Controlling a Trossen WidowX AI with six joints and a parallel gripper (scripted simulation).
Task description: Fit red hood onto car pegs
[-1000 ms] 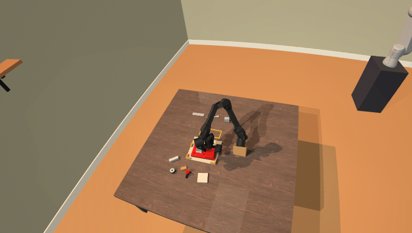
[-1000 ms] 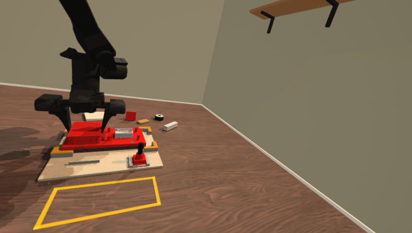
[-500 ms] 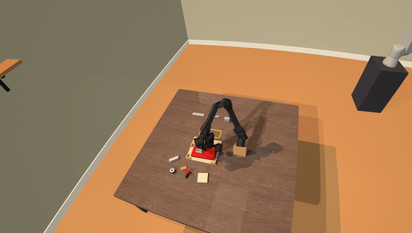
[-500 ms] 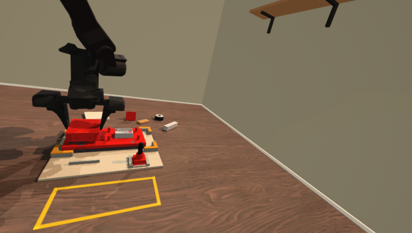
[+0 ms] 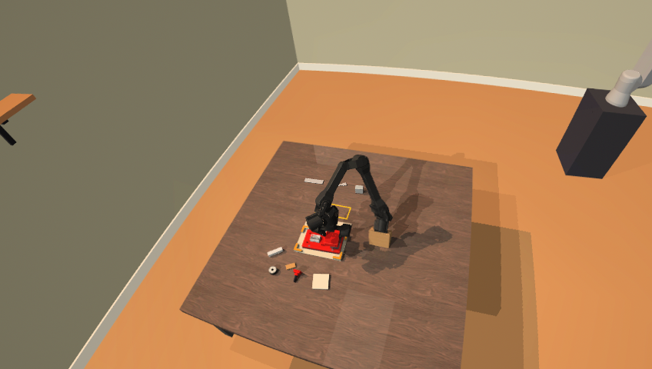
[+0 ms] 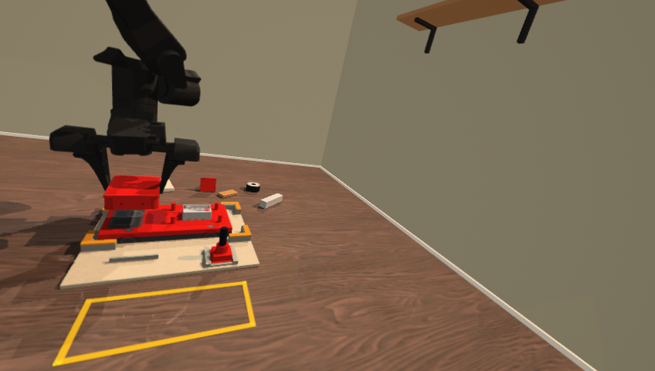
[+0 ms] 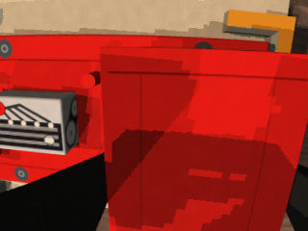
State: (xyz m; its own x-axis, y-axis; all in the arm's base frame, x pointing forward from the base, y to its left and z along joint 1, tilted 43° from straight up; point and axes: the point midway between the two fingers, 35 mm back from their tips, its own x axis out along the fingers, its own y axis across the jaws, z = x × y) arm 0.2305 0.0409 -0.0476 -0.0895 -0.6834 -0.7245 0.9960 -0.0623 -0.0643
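Right now my gripper tip is 10 cm short of the grey engine block and 5 cm above it. From my gripper tip the other things lie so: tile (2 cm ahead, 21 cm to the left, 7 cm below); then tan jig (7 cm ahead, 2 cm to the right, 6 cm below); then hood (1 cm above).
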